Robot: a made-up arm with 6 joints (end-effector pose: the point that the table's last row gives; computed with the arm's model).
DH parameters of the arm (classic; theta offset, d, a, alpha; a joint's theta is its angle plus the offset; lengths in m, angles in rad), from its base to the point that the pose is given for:
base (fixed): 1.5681 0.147 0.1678 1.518
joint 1: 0 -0.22 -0.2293 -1.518
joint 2: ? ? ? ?
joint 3: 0 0.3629 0.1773 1.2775
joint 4: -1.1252 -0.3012 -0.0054 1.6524
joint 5: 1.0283 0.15 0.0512 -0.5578
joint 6: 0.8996 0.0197 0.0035 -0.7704
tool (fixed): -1.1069 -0.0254 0 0
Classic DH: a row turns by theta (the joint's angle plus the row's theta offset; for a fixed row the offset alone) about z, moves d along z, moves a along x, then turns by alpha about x.
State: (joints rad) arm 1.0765 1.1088 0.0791 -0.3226 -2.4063 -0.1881
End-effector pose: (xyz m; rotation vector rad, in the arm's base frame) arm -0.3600 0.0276 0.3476 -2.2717 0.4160 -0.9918
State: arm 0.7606 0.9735 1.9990 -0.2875 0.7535 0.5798
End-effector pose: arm -0.1097 0.4940 0.1478 0.4292 2.2805 1.2371
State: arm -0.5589 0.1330 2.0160 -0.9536 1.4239 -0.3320
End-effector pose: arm 0.2837 0.1108 -0.1154 0.7275 1.7568 -0.0702
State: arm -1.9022 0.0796 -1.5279 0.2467 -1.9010 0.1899
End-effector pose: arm -0.3503 0.0532 0.2761 1.8134 0.7972 2.2340
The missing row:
joint 2: 1.3659 -0.0545 -0.1908 1.8641
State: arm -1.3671 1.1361 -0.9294 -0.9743 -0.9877 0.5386
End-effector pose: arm -0.5223 0.1897 0.2062 -2.8793 -0.4033 1.0429
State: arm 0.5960 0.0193 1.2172 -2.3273 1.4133 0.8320
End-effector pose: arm 0.2345 0.2327 0.3934 -1.6984 0.1012 -2.0005
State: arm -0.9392 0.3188 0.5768 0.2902 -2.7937 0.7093
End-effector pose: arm 0.0815 0.3540 0.2110 0.8319 -0.9811 1.0702
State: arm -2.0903 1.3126 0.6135 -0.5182 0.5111 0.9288
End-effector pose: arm -0.3895 0.1251 -0.0882 -0.9656 2.6710 -0.5529
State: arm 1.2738 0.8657 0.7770 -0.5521 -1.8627 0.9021
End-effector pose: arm -0.0905 0.1272 0.4188 -1.4664 0.6930 0.7905
